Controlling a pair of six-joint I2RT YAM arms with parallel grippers.
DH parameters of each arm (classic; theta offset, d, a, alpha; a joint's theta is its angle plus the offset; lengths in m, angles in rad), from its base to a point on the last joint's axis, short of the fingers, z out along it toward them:
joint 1: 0 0.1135 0.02 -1.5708
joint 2: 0 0 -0.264 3.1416
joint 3: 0.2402 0 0.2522 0
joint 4: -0.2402 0 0.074 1.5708
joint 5: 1.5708 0 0 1.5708
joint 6: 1.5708 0.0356 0 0
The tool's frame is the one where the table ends.
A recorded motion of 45 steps. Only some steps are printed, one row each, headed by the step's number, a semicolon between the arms.
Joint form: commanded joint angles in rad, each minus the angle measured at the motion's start. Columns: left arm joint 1, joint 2, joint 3, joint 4, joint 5, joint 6; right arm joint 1, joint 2, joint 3, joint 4, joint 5, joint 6.
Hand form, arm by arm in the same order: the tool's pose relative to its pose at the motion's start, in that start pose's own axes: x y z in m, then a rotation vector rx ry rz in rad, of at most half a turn. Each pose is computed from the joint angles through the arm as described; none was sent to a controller.
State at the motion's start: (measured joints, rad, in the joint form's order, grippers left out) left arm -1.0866 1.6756 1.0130 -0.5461 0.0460 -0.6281; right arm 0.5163 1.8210 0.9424 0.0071 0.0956 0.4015
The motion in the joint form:
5: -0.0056 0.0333 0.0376 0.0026 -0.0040 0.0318; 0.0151 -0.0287 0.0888 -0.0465 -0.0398 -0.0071
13: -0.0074 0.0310 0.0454 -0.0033 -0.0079 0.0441; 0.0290 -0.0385 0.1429 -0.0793 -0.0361 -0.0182
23: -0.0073 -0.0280 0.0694 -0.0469 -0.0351 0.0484; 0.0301 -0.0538 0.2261 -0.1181 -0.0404 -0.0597
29: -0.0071 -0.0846 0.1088 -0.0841 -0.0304 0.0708; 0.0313 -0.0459 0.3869 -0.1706 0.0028 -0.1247
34: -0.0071 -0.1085 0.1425 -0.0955 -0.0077 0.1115; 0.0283 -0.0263 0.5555 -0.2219 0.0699 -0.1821
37: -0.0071 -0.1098 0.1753 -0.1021 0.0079 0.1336; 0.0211 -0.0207 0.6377 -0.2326 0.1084 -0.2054
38: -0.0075 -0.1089 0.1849 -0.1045 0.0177 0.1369; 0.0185 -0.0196 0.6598 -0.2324 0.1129 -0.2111
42: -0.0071 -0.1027 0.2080 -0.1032 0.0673 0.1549; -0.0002 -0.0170 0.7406 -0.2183 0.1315 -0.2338
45: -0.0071 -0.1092 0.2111 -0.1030 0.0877 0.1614; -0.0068 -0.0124 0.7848 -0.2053 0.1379 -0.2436
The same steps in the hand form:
5: -0.0066 -0.0067 0.0034 0.0022 -0.0066 0.0373; -0.0269 0.0175 -0.0154 -0.0738 -0.0467 -0.0129
13: -0.0077 -0.0081 0.0013 0.0018 -0.0119 0.0515; -0.0406 0.0281 -0.0243 -0.0912 -0.0742 -0.0314
23: -0.0112 -0.0107 -0.0215 0.0019 -0.0598 0.0566; -0.0649 0.0378 -0.0394 -0.1165 -0.1295 -0.0687
29: -0.0162 -0.0160 -0.0473 0.0381 -0.1058 0.0806; -0.1064 0.0527 -0.0615 -0.1068 -0.2414 -0.1197
34: -0.0209 -0.0212 -0.0626 0.0801 -0.1330 0.1243; -0.1463 0.0636 -0.0858 -0.0648 -0.3568 -0.1512
37: -0.0259 -0.0260 -0.0707 0.1065 -0.1487 0.1487; -0.1672 0.0661 -0.1016 -0.0386 -0.4312 -0.1515
38: -0.0271 -0.0276 -0.0726 0.1180 -0.1489 0.1536; -0.1730 0.0667 -0.1064 -0.0375 -0.4528 -0.1509
42: -0.0305 -0.0323 -0.0763 0.1681 -0.1393 0.1771; -0.1961 0.0650 -0.1259 -0.0263 -0.5476 -0.1411
45: -0.0304 -0.0333 -0.0793 0.1900 -0.1374 0.1865; -0.2076 0.0654 -0.1362 -0.0270 -0.5999 -0.1355

